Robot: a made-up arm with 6 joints.
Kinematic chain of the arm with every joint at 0, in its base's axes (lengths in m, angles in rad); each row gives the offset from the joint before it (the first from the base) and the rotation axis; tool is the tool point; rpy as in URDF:
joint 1: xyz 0 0 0.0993 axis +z
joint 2: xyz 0 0 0 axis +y
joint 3: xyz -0.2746 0 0.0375 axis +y
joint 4: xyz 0.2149 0 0.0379 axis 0.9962 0 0.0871
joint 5: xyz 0 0 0 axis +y
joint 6: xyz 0.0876 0 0.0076 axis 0.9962 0 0.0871
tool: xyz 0 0 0 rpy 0 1.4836 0
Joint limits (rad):
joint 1: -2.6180..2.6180
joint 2: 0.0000..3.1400
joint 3: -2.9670..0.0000
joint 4: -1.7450..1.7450
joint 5: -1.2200..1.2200
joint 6: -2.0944..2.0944
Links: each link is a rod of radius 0.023 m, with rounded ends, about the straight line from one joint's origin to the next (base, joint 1, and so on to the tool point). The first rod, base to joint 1, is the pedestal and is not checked.
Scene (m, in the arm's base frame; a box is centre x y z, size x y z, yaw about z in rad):
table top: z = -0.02
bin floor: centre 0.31 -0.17 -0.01 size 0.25 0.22 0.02 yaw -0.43
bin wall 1: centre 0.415 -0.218 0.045 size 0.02 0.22 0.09 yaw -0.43
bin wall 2: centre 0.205 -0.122 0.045 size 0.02 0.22 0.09 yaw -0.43
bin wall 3: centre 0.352 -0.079 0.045 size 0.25 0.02 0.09 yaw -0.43
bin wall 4: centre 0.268 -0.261 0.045 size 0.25 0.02 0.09 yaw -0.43
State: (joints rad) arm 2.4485 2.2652 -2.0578 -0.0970 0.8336 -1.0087
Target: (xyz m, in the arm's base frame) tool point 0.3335 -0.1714 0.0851
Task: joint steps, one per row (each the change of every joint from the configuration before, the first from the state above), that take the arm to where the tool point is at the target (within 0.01 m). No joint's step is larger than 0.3 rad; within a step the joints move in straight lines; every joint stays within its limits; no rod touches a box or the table.
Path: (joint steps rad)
1: -0.2809 -0.0175 0.0487 -0.0446 0.0381 0.0000
2: -0.2810 -0.0175 0.0487 -0.0447 0.0380 0.0000
3: -0.2809 -0.0174 0.0486 -0.0446 0.0381 0.0000
4: -0.2809 -0.0175 0.0487 -0.0446 0.0380 0.0000
5: -0.2810 -0.0175 0.0487 -0.0446 0.0381 0.0000
6: -0.2809 -0.0175 0.0487 -0.0447 0.0381 0.0000
7: -0.2810 -0.0174 0.0487 -0.0446 0.0380 0.0000
8: -0.2809 -0.0175 0.0487 -0.0446 0.0381 0.0000
9: -0.2809 -0.0175 0.0486 -0.0447 0.0381 0.0000
10: -0.2810 -0.0175 0.0487 -0.0446 0.0380 0.0000
11: -0.0031 0.1977 0.0450 0.0089 -0.0330 0.0000

